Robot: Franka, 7 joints.
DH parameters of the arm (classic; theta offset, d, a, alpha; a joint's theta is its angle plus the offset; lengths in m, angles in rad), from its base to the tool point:
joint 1: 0 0.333 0 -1.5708
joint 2: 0 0 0 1.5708
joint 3: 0 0.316 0.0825 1.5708
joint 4: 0 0 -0.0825 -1.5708
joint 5: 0 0.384 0 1.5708
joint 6: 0 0 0.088 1.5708
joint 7: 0 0.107 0 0
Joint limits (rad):
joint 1: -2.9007..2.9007
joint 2: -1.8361..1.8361
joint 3: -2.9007..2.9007
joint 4: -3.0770..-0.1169
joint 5: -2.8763..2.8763
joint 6: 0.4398..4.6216
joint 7: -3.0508..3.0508
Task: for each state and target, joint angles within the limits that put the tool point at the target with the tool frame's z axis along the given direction. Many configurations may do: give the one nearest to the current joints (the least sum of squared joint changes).
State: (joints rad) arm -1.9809 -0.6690 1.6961 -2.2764 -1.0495 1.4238 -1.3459
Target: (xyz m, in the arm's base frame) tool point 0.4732 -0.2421 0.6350 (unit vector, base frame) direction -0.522 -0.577 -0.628
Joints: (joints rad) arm -2.0326 -0.2617 1.5442 -1.5916 -0.6136 1.3913 -1.3459
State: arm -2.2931 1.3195 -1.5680 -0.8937 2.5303 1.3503 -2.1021
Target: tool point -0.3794 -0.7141 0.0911 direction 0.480 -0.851 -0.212
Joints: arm -1.7332 1.6872 -1.1459 -0.7404 2.7585 1.8083 -2.1021
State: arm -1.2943 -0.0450 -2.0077 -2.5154 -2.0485 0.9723 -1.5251
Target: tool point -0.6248 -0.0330 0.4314 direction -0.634 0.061 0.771
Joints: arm -1.9241 0.7109 -1.2682 -2.0576 -2.5604 1.6676 -1.5251
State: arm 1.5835 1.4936 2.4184 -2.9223 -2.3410 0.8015 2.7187
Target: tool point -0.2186 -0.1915 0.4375 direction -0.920 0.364 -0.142
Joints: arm 2.0859 1.3431 2.3746 -2.9872 -2.0131 0.8256 2.7187
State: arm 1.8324 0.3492 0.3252 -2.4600 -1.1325 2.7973 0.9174
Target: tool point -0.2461 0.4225 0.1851 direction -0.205 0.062 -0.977
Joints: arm 1.2434 0.4561 0.7465 -2.4487 -0.5544 2.8907 0.9174
